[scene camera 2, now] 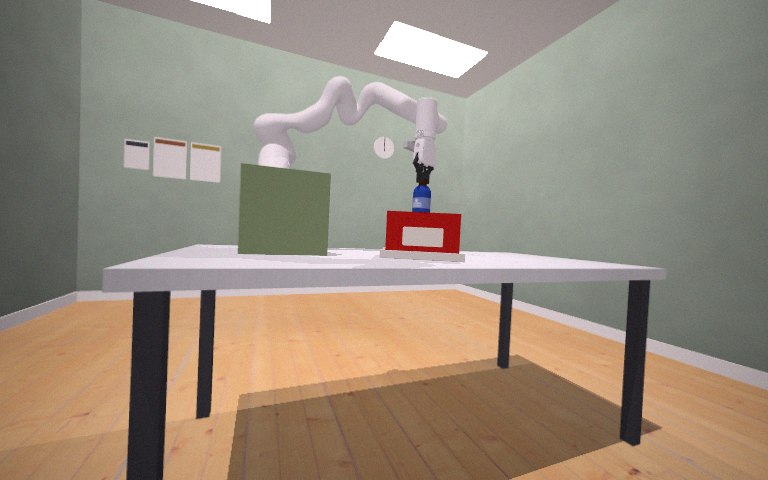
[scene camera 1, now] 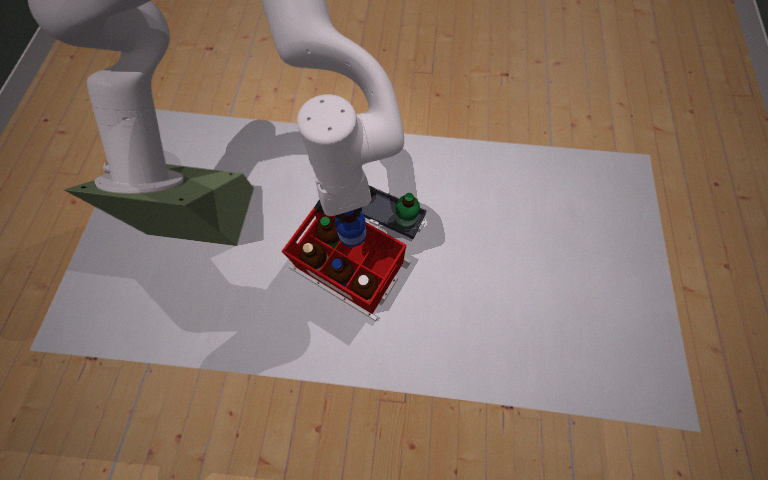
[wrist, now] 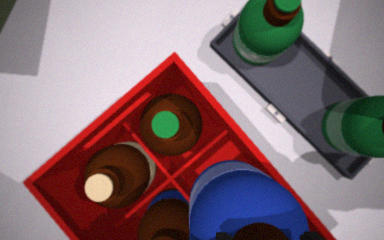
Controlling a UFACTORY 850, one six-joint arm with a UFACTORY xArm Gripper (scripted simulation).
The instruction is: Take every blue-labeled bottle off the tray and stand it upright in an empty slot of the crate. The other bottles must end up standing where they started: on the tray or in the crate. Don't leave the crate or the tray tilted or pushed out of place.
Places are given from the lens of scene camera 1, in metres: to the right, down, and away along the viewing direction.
blue-labeled bottle (scene camera 1: 352,231): -0.07, -0.02, 0.81
red crate (scene camera 1: 383,255): 0.00, 0.05, 1.07
dark tray (scene camera 1: 381,208): -0.01, -0.10, 1.13
The marked spots on the blue-labeled bottle and the dark tray are 0.34 m apart.
